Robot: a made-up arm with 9 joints. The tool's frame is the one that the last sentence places. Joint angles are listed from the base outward.
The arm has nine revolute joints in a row. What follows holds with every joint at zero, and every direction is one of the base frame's.
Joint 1 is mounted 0.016 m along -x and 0.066 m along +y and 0.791 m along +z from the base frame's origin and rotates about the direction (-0.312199, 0.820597, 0.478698), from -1.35 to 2.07 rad.
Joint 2 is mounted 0.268 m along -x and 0.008 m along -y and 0.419 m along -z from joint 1 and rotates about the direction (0.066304, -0.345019, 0.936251), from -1.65 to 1.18 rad.
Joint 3 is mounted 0.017 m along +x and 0.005 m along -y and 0.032 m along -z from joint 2 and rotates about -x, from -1.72 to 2.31 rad.
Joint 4 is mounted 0.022 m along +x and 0.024 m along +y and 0.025 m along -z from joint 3 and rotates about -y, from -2.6 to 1.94 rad.
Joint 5 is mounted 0.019 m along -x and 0.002 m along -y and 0.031 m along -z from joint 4 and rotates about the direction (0.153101, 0.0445, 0.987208), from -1.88 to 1.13 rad.
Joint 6 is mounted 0.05 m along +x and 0.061 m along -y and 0.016 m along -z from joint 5 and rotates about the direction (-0.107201, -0.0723, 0.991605), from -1.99 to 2.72 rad.
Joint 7 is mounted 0.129 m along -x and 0.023 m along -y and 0.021 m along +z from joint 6 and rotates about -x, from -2.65 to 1.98 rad.
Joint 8 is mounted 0.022 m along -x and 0.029 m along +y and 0.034 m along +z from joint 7 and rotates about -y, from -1.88 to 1.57 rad.
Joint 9 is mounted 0.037 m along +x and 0.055 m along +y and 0.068 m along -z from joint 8 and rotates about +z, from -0.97 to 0.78 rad.
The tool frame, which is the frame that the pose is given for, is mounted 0.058 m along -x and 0.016 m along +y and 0.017 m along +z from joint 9; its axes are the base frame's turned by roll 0.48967, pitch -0.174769 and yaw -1.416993 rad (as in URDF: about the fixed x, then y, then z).
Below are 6 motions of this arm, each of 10 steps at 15 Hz.
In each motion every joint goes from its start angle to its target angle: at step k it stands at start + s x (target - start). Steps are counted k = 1, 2, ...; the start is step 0. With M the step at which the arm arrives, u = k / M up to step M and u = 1 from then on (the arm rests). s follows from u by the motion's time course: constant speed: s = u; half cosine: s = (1 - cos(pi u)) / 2; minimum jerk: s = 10 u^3 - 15 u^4 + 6 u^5.
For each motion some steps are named. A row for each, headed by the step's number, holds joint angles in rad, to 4 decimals.
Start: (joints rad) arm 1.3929 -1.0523 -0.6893 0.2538 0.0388 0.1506 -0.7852 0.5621 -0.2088
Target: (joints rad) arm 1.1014 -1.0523 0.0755 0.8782 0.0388 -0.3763 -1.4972 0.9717 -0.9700
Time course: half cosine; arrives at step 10
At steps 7, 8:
7: 1.1615 -1.0523 -0.0821 0.7495 0.0388 -0.2677 -1.3505 0.8873 -0.8131
8: 1.1292 -1.0523 0.0025 0.8186 0.0388 -0.3260 -1.4292 0.9326 -0.8973

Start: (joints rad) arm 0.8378 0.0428 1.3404 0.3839 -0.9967 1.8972 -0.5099 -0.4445 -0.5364
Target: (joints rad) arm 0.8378 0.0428 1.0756 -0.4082 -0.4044 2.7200 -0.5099 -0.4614 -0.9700
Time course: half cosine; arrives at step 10
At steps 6, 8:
6: 0.8378 0.0428 1.1671 -0.1345 -0.6090 2.4357 -0.5099 -0.4556 -0.8202
8: 0.8378 0.0428 1.1009 -0.3326 -0.4610 2.6414 -0.5099 -0.4598 -0.9286

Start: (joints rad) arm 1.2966 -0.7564 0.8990 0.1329 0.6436 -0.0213 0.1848 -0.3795 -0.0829
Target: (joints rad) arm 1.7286 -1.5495 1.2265 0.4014 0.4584 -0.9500 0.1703 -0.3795 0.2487
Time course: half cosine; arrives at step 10
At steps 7, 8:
7: 1.6396 -1.3860 1.1590 0.3461 0.4966 -0.7586 0.1733 -0.3795 0.1804
8: 1.6873 -1.4738 1.1952 0.3758 0.4761 -0.8613 0.1717 -0.3795 0.2170

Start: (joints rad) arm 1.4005 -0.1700 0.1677 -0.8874 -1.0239 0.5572 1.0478 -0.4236 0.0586
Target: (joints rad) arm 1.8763 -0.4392 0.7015 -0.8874 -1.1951 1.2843 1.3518 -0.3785 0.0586
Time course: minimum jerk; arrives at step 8
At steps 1, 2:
1: 1.4081 -0.1743 0.1763 -0.8874 -1.0266 0.5689 1.0527 -0.4229 0.0586
2: 1.4498 -0.1979 0.2230 -0.8874 -1.0416 0.6325 1.0793 -0.4189 0.0586

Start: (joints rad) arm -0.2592 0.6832 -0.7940 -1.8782 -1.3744 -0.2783 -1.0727 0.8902 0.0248
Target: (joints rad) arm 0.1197 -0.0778 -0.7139 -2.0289 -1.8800 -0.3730 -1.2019 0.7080 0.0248
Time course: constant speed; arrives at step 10
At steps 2, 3, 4, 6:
2: -0.1834 0.5310 -0.7780 -1.9083 -1.4755 -0.2972 -1.0985 0.8538 0.0248
3: -0.1455 0.4549 -0.7700 -1.9234 -1.5261 -0.3067 -1.1115 0.8355 0.0248
4: -0.1076 0.3788 -0.7620 -1.9385 -1.5766 -0.3162 -1.1244 0.8173 0.0248
6: -0.0319 0.2266 -0.7459 -1.9686 -1.6778 -0.3351 -1.1502 0.7809 0.0248

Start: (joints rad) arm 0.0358 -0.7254 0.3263 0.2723 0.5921 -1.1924 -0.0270 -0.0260 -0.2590
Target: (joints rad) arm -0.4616 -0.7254 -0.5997 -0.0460 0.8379 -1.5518 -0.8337 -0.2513 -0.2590
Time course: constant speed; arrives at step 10
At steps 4, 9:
4: -0.1632 -0.7254 -0.0441 0.1450 0.6904 -1.3362 -0.3497 -0.1161 -0.2590
9: -0.4119 -0.7254 -0.5071 -0.0142 0.8133 -1.5159 -0.7530 -0.2288 -0.2590

